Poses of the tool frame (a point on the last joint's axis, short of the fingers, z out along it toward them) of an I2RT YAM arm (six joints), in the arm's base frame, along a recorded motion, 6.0 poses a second.
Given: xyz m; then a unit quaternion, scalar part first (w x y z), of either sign.
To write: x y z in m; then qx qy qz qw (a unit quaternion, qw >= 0). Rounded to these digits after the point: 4 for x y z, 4 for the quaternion.
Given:
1: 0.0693 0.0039 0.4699 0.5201 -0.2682 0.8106 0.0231
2: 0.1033 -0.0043 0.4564 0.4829 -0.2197 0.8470 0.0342
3: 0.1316 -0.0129 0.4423 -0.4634 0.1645 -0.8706 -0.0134
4: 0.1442 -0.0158 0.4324 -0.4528 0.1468 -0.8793 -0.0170
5: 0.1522 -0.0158 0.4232 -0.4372 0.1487 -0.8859 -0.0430
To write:
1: 0.0693 0.0039 0.4699 -0.2682 0.8106 0.0231 0.5201
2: 0.1033 -0.0043 0.4564 -0.2197 0.8470 0.0342 0.4829
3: 0.1316 -0.0129 0.4423 -0.1645 0.8706 0.0134 0.4634
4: 0.1442 -0.0158 0.4324 -0.1468 0.8793 0.0170 0.4528
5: 0.1522 -0.0158 0.4232 -0.1487 0.8859 0.0430 0.4372
